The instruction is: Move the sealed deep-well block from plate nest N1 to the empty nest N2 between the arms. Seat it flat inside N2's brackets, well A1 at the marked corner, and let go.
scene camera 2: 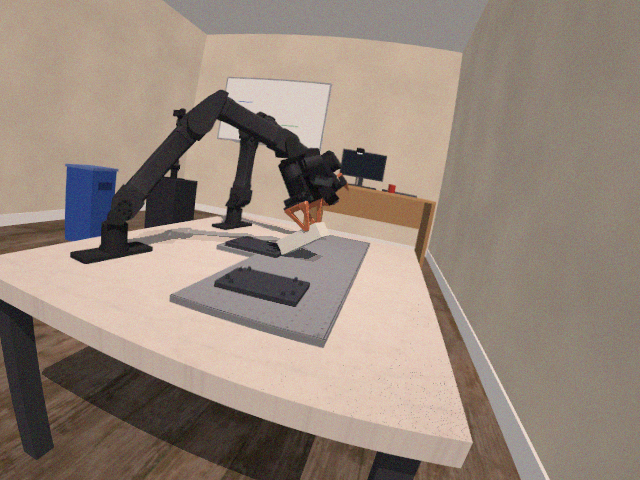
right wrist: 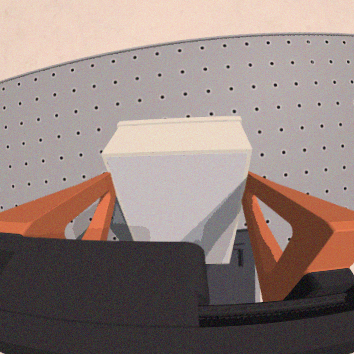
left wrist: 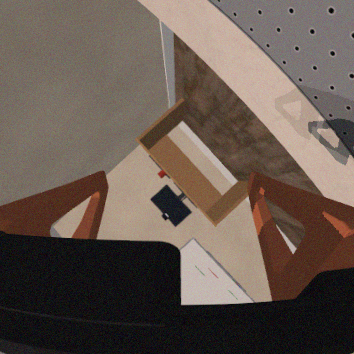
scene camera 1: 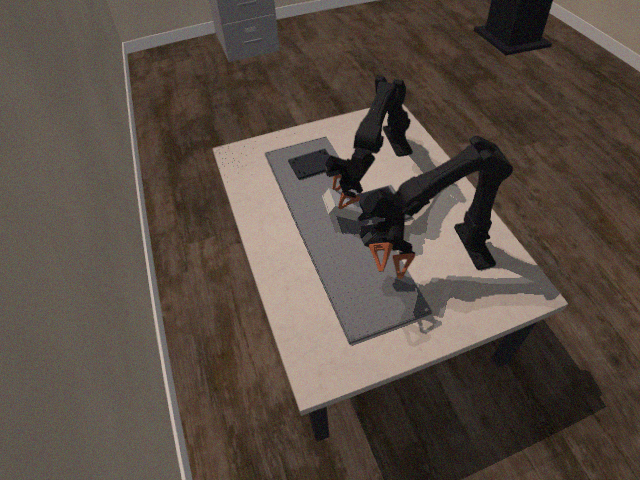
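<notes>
The sealed deep-well block, off-white, is between the right gripper's orange fingers, which are shut on its sides. It is tilted in scene camera 2: the end nearer nest N2 is low, the far end raised. Whether the low end touches anything is unclear. N2, a dark plate between the arms, is partly hidden. The other dark nest, apparently N1, bears no block. My left gripper is open and empty, hanging above the board.
The grey perforated board lies on the pale table. The left arm reaches across near N2, close beside the right gripper. A shadow falls on the board beneath the block.
</notes>
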